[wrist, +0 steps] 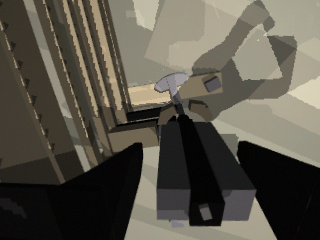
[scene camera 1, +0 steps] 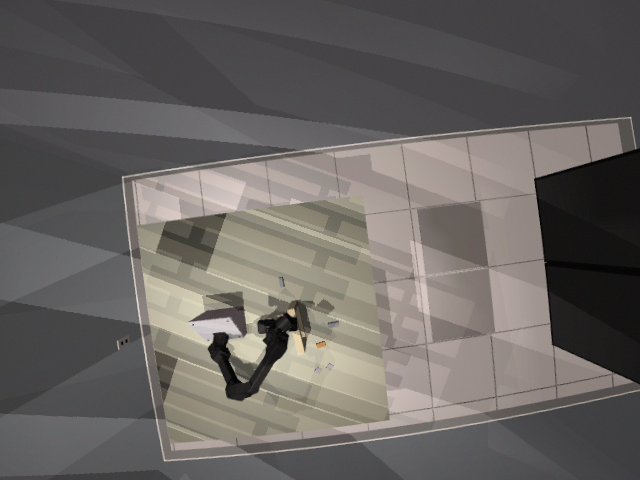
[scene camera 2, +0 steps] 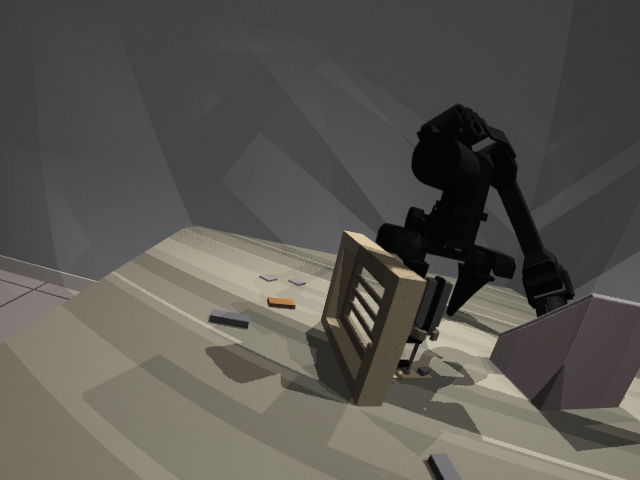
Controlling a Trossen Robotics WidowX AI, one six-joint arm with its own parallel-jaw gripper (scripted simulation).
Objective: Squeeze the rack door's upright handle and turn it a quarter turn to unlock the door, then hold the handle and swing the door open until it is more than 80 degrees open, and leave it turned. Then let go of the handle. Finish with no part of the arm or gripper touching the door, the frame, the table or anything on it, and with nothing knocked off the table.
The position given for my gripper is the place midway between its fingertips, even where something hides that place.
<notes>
My gripper [scene camera 2: 429, 312] is open and holds nothing. Further things: a slatted door [scene camera 2: 354, 334].
My gripper shows as well in the wrist view [wrist: 189, 148]. The slatted door is seen too in the wrist view [wrist: 123, 133].
</notes>
